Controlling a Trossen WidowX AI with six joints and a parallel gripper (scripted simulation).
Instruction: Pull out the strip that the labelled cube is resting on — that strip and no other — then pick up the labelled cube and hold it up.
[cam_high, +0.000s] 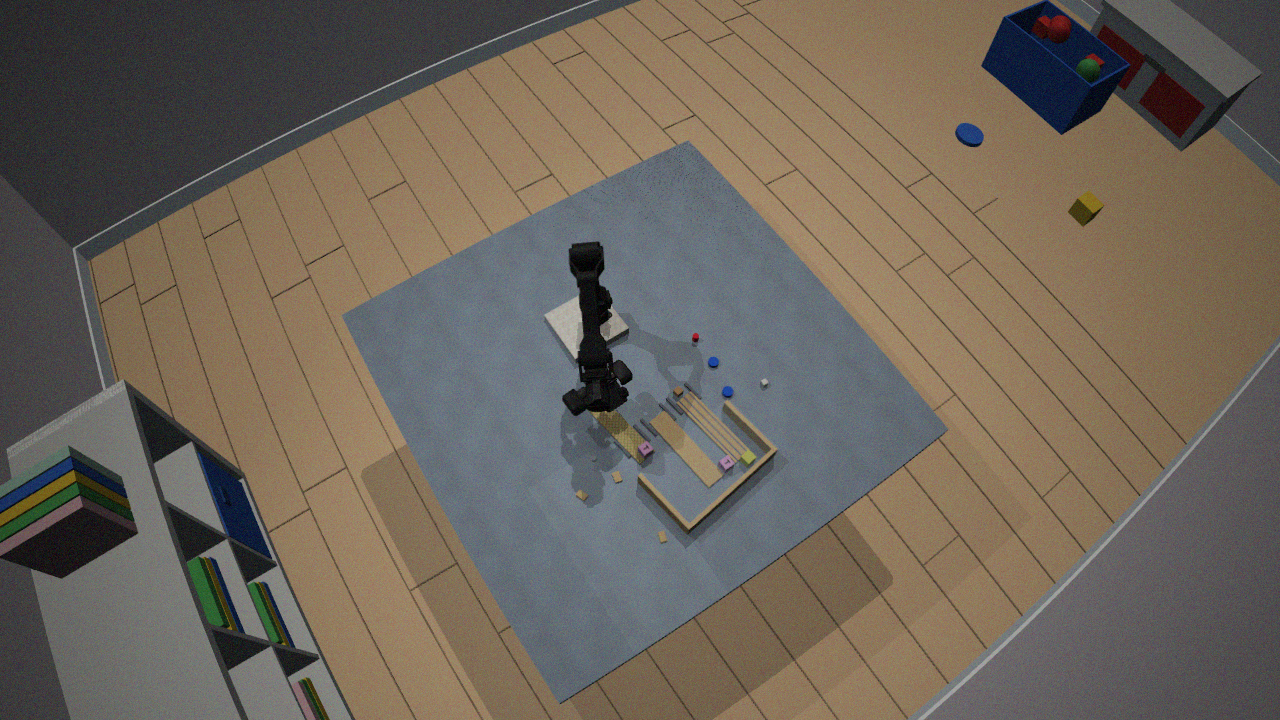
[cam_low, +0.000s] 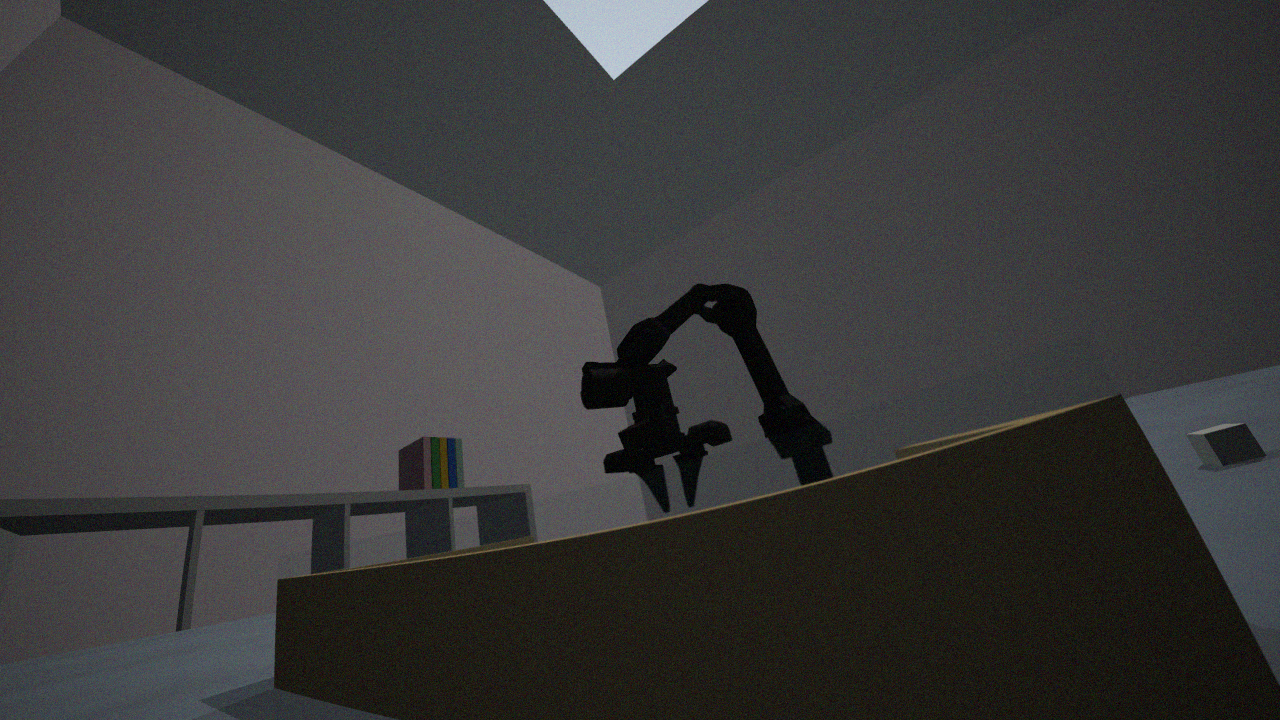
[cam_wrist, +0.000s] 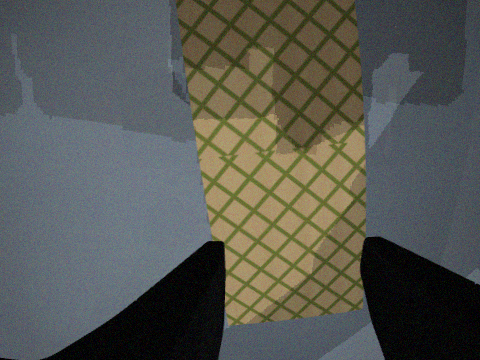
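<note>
Now: gripper tip 7 cm short of the strip and 4 cm above it. The rest, counted from my gripper tip: red piece: 3 cm ahead, 34 cm to the left, 3 cm below.
</note>
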